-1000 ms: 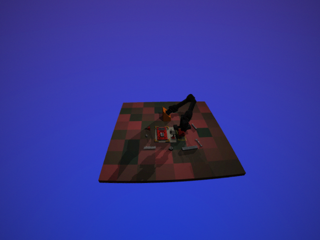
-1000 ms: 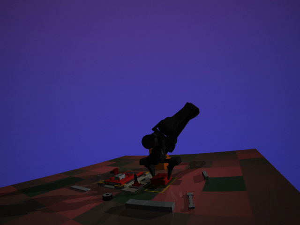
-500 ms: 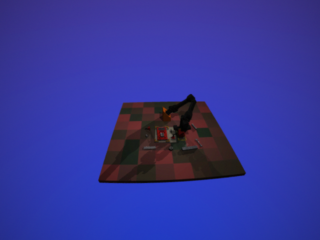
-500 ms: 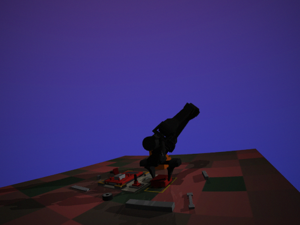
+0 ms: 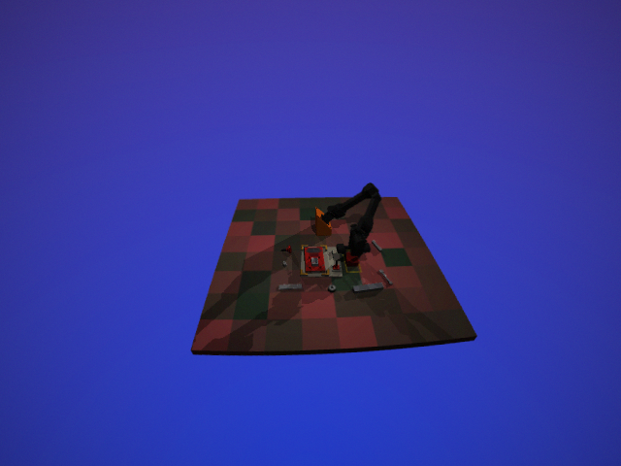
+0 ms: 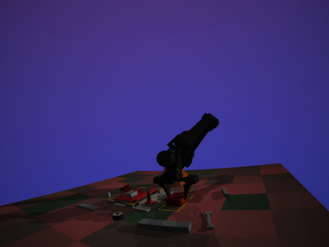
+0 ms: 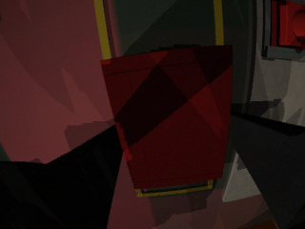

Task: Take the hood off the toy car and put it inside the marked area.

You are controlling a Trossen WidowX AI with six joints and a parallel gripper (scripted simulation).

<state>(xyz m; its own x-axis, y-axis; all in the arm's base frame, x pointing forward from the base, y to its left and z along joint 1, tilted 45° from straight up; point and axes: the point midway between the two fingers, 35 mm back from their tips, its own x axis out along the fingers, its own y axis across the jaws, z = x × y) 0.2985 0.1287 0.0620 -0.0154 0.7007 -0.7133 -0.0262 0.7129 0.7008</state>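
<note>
The red hood is right at my gripper tip. From my gripper tip the other things lie so: dark wheel: 210 mm ahead, 140 mm to the right; flat grey strip: 190 mm ahead, 350 mm to the right, 10 mm below; small grey bar: 140 mm ahead, 170 mm to the left, 10 mm below.
</note>
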